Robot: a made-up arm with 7 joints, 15 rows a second.
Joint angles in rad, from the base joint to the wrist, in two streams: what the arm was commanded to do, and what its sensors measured. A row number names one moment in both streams.
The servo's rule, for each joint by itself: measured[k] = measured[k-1] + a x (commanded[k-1-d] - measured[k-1]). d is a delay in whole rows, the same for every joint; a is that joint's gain. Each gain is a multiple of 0.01, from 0.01 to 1. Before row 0 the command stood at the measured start. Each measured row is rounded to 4 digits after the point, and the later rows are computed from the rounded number. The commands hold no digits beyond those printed.
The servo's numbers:
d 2
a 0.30 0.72 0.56 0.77 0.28 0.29 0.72
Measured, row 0:
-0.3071 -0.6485 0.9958 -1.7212 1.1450 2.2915 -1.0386
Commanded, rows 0 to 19:
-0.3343 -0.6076 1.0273 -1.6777 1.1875 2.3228 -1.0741
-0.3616 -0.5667 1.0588 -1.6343 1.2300 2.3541 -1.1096
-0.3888 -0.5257 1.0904 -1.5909 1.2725 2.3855 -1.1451
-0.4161 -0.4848 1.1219 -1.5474 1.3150 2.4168 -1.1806
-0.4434 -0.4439 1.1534 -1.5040 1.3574 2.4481 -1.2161
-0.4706 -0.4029 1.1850 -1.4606 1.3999 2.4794 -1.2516
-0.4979 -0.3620 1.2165 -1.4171 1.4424 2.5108 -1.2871
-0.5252 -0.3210 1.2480 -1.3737 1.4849 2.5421 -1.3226
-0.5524 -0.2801 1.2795 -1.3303 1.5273 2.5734 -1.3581
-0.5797 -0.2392 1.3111 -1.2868 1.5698 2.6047 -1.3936
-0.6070 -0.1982 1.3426 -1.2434 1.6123 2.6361 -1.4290
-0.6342 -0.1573 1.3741 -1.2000 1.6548 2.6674 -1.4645
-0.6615 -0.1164 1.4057 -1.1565 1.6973 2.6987 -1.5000
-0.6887 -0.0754 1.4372 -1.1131 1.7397 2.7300 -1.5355
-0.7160 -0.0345 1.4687 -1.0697 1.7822 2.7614 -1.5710
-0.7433 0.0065 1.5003 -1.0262 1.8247 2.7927 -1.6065
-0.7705 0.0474 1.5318 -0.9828 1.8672 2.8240 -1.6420
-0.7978 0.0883 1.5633 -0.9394 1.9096 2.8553 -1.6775
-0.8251 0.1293 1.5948 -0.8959 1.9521 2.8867 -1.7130
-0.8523 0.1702 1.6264 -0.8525 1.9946 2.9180 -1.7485
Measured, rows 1 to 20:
-0.3071 -0.6485 0.9958 -1.7212 1.1450 2.2915 -1.0386
-0.3071 -0.6485 0.9958 -1.7212 1.1450 2.2915 -1.0386
-0.3153 -0.6191 1.0134 -1.6877 1.1569 2.3006 -1.0642
-0.3292 -0.5814 1.0388 -1.6466 1.1774 2.3161 -1.0969
-0.3471 -0.5413 1.0677 -1.6037 1.2040 2.3362 -1.1316
-0.3678 -0.5006 1.0981 -1.5603 1.2351 2.3596 -1.1669
-0.3905 -0.4598 1.1291 -1.5169 1.2693 2.3853 -1.2023
-0.4145 -0.4188 1.1604 -1.4735 1.3059 2.4126 -1.2378
-0.4395 -0.3779 1.1918 -1.4301 1.3441 2.4411 -1.2733
-0.4652 -0.3369 1.2233 -1.3867 1.3835 2.4704 -1.3088
-0.4914 -0.2960 1.2548 -1.3433 1.4238 2.5003 -1.3443
-0.5179 -0.2551 1.2863 -1.2998 1.4647 2.5306 -1.3798
-0.5446 -0.2141 1.3178 -1.2564 1.5060 2.5612 -1.4152
-0.5715 -0.1732 1.3493 -1.2130 1.5477 2.5920 -1.4507
-0.5985 -0.1323 1.3809 -1.1695 1.5896 2.6229 -1.4862
-0.6256 -0.0913 1.4124 -1.1261 1.6316 2.6540 -1.5217
-0.6527 -0.0504 1.4439 -1.0827 1.6738 2.6851 -1.5572
-0.6799 -0.0094 1.4755 -1.0392 1.7161 2.7163 -1.5927
-0.7071 0.0315 1.5070 -0.9958 1.7584 2.7475 -1.6282
-0.7343 0.0724 1.5385 -0.9524 1.8007 2.7788 -1.6637

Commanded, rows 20 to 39:
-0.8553 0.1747 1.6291 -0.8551 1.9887 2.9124 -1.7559
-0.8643 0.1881 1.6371 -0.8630 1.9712 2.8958 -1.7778
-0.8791 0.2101 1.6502 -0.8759 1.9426 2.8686 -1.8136
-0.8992 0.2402 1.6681 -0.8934 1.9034 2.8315 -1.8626
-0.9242 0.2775 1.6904 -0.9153 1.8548 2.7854 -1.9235
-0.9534 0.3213 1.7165 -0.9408 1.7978 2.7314 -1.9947
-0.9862 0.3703 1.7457 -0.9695 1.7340 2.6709 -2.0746
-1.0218 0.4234 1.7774 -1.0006 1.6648 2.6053 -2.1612
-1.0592 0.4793 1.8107 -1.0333 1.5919 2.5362 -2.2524
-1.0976 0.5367 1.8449 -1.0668 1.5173 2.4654 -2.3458
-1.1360 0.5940 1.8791 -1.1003 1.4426 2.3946 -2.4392
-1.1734 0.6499 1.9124 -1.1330 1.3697 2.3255 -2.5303
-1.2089 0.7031 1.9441 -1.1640 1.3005 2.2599 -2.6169
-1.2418 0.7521 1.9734 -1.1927 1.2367 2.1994 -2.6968
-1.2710 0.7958 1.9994 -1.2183 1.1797 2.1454 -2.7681
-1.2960 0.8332 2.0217 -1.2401 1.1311 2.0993 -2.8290
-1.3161 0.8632 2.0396 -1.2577 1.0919 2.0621 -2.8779
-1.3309 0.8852 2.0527 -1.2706 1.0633 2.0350 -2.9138
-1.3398 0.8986 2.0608 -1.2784 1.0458 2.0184 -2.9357
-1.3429 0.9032 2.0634 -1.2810 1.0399 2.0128 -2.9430
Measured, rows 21 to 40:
-0.7615 0.1134 1.5700 -0.9089 1.8431 2.8101 -1.6992
-0.7887 0.1543 1.6016 -0.8655 1.8855 2.8414 -1.7347
-0.8087 0.1690 1.6170 -0.8575 1.9144 2.8620 -1.7500
-0.8254 0.1828 1.6283 -0.8617 1.9303 2.8718 -1.7700
-0.8415 0.2025 1.6406 -0.8726 1.9337 2.8709 -1.8014
-0.8588 0.2296 1.6560 -0.8886 1.9252 2.8595 -1.8455
-0.8784 0.2641 1.6753 -0.9092 1.9055 2.8380 -1.9017
-0.9009 0.3053 1.6984 -0.9335 1.8753 2.8071 -1.9687
-0.9265 0.3521 1.7249 -0.9612 1.8357 2.7676 -2.0449
-0.9551 0.4034 1.7543 -0.9915 1.7878 2.7205 -2.1286
-0.9863 0.4580 1.7859 -1.0237 1.7329 2.6671 -2.2177
-1.0197 0.5147 1.8189 -1.0569 1.6725 2.6086 -2.3099
-1.0546 0.5718 1.8526 -1.0903 1.6081 2.5465 -2.4030
-1.0902 0.6280 1.8861 -1.1232 1.5413 2.4824 -2.4947
-1.1258 0.6821 1.9186 -1.1546 1.4739 2.4179 -2.5827
-1.1606 0.7325 1.9493 -1.1839 1.4075 2.3545 -2.6649
-1.1937 0.7781 1.9774 -1.2104 1.3437 2.2939 -2.7392
-1.2244 0.8178 2.0022 -1.2333 1.2842 2.2375 -2.8039
-1.2519 0.8505 2.0231 -1.2521 1.2304 2.1866 -2.8572
-1.2756 0.8755 2.0397 -1.2663 1.1836 2.1426 -2.8980

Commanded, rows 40 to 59:
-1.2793 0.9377 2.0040 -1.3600 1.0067 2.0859 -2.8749
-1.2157 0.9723 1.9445 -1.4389 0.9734 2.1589 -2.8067
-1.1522 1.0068 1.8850 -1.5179 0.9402 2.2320 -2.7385
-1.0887 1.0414 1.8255 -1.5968 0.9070 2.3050 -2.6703
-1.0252 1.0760 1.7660 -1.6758 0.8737 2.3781 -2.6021
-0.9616 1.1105 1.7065 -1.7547 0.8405 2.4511 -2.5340
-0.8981 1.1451 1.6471 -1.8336 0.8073 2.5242 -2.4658
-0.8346 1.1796 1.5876 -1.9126 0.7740 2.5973 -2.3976
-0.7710 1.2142 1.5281 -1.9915 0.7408 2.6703 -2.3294
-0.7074 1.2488 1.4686 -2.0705 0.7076 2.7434 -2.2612
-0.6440 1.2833 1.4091 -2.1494 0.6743 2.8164 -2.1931
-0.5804 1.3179 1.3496 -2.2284 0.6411 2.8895 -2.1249
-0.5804 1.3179 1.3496 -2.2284 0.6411 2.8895 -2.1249
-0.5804 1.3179 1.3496 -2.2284 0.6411 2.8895 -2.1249
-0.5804 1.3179 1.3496 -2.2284 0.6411 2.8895 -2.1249
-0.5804 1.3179 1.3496 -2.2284 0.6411 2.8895 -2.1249
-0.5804 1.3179 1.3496 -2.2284 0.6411 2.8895 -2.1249
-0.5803 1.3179 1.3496 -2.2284 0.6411 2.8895 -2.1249
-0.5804 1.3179 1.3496 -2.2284 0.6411 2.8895 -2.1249
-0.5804 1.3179 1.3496 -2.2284 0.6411 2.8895 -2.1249
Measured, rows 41 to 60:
-1.2949 0.8921 2.0515 -1.2756 1.1450 2.1066 -2.9251
-1.3093 0.9001 2.0582 -1.2798 1.1156 2.0794 -2.9380
-1.3003 0.9272 2.0278 -1.3416 1.0851 2.0813 -2.8926
-1.2749 0.9597 1.9812 -1.4165 1.0538 2.1038 -2.8308
-1.2381 0.9936 1.9273 -1.4946 1.0220 2.1410 -2.7643
-1.1933 1.0280 1.8703 -1.5733 0.9898 2.1886 -2.6966
-1.1429 1.0626 1.8119 -1.6522 0.9573 2.2436 -2.6286
-1.0885 1.0971 1.7529 -1.7311 0.9246 2.3038 -2.5605
-1.0314 1.1317 1.6937 -1.8100 0.8918 2.3677 -2.4923
-0.9724 1.1662 1.6343 -1.8890 0.8588 2.4343 -2.4241
-0.9120 1.2008 1.5748 -1.9679 0.8258 2.5027 -2.3559
-0.8506 1.2354 1.5153 -2.0469 0.7927 2.5725 -2.2877
-0.7886 1.2699 1.4558 -2.1258 0.7595 2.6432 -2.2196
-0.7261 1.3045 1.3963 -2.2048 0.7263 2.7146 -2.1514
-0.6824 1.3141 1.3701 -2.2230 0.7024 2.7653 -2.1323
-0.6518 1.3168 1.3586 -2.2272 0.6852 2.8013 -2.1270
-0.6304 1.3176 1.3536 -2.2281 0.6729 2.8269 -2.1255
-0.6154 1.3178 1.3514 -2.2283 0.6640 2.8451 -2.1251
-0.6049 1.3179 1.3504 -2.2284 0.6576 2.8580 -2.1250
-0.5975 1.3179 1.3500 -2.2284 0.6530 2.8671 -2.1249

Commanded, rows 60 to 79:
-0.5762 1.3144 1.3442 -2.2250 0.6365 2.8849 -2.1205
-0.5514 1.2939 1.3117 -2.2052 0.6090 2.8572 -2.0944
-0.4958 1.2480 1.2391 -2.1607 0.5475 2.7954 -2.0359
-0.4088 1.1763 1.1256 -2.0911 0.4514 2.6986 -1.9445
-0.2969 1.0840 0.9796 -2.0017 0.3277 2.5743 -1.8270
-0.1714 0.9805 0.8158 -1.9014 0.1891 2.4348 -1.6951
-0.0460 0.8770 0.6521 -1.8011 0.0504 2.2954 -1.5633
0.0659 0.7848 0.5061 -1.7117 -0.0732 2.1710 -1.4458
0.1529 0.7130 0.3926 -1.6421 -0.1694 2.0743 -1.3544
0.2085 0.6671 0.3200 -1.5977 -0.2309 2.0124 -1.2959
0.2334 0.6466 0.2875 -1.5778 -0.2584 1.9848 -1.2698
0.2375 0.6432 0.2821 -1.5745 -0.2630 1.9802 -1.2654
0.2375 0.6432 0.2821 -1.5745 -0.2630 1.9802 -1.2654
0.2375 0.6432 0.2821 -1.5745 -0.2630 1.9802 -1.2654
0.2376 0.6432 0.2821 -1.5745 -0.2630 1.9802 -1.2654
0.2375 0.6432 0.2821 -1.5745 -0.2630 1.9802 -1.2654
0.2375 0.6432 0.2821 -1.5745 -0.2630 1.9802 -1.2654
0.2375 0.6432 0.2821 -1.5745 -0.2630 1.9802 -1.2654
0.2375 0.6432 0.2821 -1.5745 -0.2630 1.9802 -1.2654
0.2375 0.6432 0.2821 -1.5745 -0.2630 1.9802 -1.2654
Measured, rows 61 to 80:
-0.5924 1.3179 1.3498 -2.2284 0.6497 2.8736 -2.1249
-0.5888 1.3179 1.3497 -2.2284 0.6473 2.8782 -2.1249
-0.5850 1.3154 1.3466 -2.2258 0.6443 2.8801 -2.1217
-0.5749 1.2999 1.3271 -2.2099 0.6344 2.8735 -2.1020
-0.5512 1.2625 1.2778 -2.1720 0.6101 2.8509 -2.0544
-0.5085 1.2004 1.1926 -2.1097 0.5657 2.8067 -1.9753
-0.4450 1.1166 1.0733 -2.0265 0.4991 2.7393 -1.8685
-0.3629 1.0186 0.9291 -1.9302 0.4123 2.6510 -1.7437
-0.2678 0.9166 0.7740 -1.8308 0.3110 2.5479 -1.6138
-0.1677 0.8217 0.6240 -1.7391 0.2034 2.4386 -1.4928
-0.0715 0.7434 0.4944 -1.6644 0.0990 2.3330 -1.3932
0.0125 0.6885 0.3967 -1.6130 0.0066 2.2400 -1.3231
0.0788 0.6583 0.3355 -1.5859 -0.0676 2.1660 -1.2847
0.1264 0.6474 0.3056 -1.5771 -0.1223 2.1121 -1.2708
0.1597 0.6444 0.2924 -1.5751 -0.1617 2.0738 -1.2669
0.1830 0.6435 0.2866 -1.5746 -0.1901 2.0467 -1.2658
0.1994 0.6433 0.2841 -1.5745 -0.2105 2.0274 -1.2655
0.2108 0.6432 0.2830 -1.5745 -0.2252 2.0137 -1.2654
0.2188 0.6432 0.2825 -1.5745 -0.2358 2.0040 -1.2654
0.2244 0.6432 0.2823 -1.5745 -0.2434 1.9971 -1.2654

